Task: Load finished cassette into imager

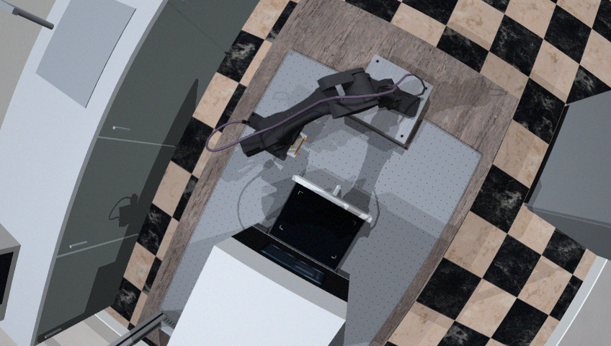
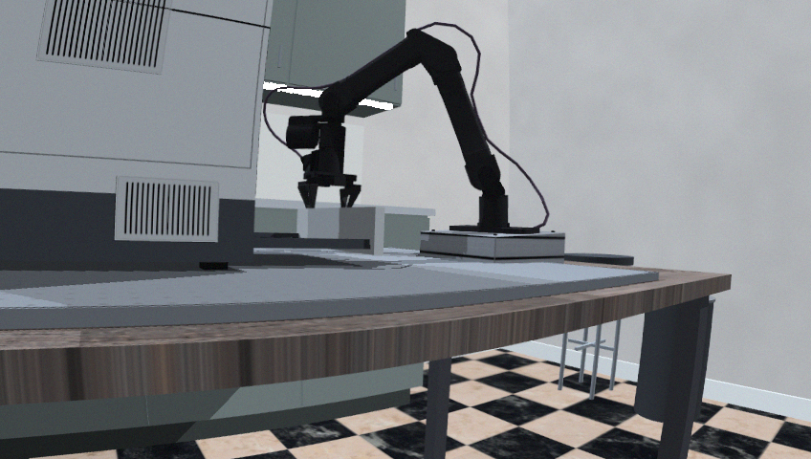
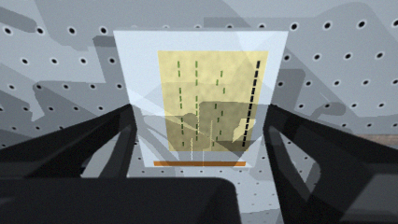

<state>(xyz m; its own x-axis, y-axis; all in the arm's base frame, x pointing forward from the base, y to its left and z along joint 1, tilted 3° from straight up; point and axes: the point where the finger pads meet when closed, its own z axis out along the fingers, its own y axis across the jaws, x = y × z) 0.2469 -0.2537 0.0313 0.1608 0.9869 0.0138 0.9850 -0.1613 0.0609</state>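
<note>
Now: the imager drawer 230 mm ahead of my hand, 180 mm to the left of it and 20 mm below it. Round my hand: cassette FINISHED: right at my hand.
</note>
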